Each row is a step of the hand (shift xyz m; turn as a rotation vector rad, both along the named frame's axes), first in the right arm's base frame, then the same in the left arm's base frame.
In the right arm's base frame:
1: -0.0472 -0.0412 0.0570 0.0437 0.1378 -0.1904
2: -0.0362 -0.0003 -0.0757 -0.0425 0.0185 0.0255
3: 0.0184 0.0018 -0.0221 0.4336 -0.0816 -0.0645
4: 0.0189 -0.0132 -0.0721 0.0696 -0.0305 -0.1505
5: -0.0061 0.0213 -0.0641 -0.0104 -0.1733 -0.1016
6: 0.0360 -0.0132 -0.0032 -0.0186 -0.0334 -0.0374
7: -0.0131 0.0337 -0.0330 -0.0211 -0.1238 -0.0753
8: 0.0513 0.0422 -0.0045 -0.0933 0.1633 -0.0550
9: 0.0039 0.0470 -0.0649 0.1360 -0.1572 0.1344
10: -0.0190 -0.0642 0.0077 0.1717 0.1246 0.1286
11: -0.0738 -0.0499 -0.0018 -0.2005 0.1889 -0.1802
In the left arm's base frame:
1: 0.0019 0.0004 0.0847 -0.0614 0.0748 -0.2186
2: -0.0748 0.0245 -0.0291 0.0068 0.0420 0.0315
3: -0.0069 -0.0108 -0.0258 0.1255 -0.3498 -0.2464
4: -0.0511 -0.0219 -0.0514 -0.0933 -0.0681 -0.1229
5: -0.0419 0.0204 -0.0493 -0.1584 -0.1213 0.0258
6: 0.0092 -0.0338 -0.0158 -0.0520 -0.0122 0.0027
7: -0.0163 0.0341 -0.0311 -0.1218 -0.0775 0.0244
8: 0.0402 -0.0028 -0.0530 -0.0145 0.1843 -0.0651
9: -0.0263 0.0329 -0.0683 0.0978 -0.2088 0.0901
10: -0.0318 -0.0352 0.0479 0.2354 -0.0229 -0.0748
11: -0.0592 0.0122 0.0654 -0.1495 0.2758 -0.0996

